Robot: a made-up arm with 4 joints.
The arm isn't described. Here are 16 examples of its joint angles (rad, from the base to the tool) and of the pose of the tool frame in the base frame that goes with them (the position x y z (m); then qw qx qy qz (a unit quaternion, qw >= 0)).
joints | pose
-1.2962 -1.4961 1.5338 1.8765 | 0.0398 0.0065 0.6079 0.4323 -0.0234 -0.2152 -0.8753
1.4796 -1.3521 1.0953 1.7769 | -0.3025 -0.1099 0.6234 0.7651 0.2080 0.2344 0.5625
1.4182 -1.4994 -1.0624 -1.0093 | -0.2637 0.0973 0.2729 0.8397 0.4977 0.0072 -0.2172
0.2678 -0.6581 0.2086 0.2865 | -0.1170 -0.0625 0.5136 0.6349 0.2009 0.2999 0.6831
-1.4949 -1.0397 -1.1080 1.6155 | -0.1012 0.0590 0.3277 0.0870 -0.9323 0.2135 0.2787
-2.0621 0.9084 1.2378 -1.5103 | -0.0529 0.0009 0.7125 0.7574 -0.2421 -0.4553 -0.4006
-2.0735 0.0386 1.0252 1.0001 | -0.1222 0.1001 0.6956 0.5829 0.2423 0.1796 -0.7545
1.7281 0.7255 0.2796 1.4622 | -0.2343 -0.1733 0.7498 0.6329 -0.3824 0.6159 -0.2717
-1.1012 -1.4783 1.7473 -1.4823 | 0.0887 -0.0459 0.6825 0.0888 -0.8273 -0.4284 0.3525
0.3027 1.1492 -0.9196 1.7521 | 0.0396 -0.1449 0.9470 0.7227 -0.4053 0.2334 -0.5089
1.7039 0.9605 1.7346 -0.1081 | -0.4044 0.0053 0.7502 0.7222 0.0229 0.1009 0.6839
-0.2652 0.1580 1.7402 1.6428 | -0.0231 -0.2273 0.7832 0.0438 -0.4541 -0.1351 0.8795
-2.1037 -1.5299 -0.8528 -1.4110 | -0.0956 -0.1559 0.3123 0.1121 0.1387 0.5858 0.7906
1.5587 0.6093 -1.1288 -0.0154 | -0.2798 -0.4507 0.7798 0.7801 -0.4069 0.0932 -0.4661
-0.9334 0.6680 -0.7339 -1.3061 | 0.0486 0.2872 0.7652 0.1510 0.2530 -0.4809 0.8258
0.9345 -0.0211 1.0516 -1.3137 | -0.2418 -0.0884 0.7048 0.3353 0.6713 -0.3691 0.5483
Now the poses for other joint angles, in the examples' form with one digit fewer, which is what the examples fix.
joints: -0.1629 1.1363 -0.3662 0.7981
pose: 0.050 -0.018 0.867 0.770 -0.558 -0.201 0.235
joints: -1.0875 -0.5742 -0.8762 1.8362
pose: -0.044 0.152 0.425 0.268 -0.881 0.301 0.247
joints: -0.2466 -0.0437 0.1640 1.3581
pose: -0.010 -0.013 0.620 0.497 -0.561 0.277 0.602
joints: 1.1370 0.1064 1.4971 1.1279
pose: -0.316 -0.185 0.743 0.668 -0.221 0.160 0.692
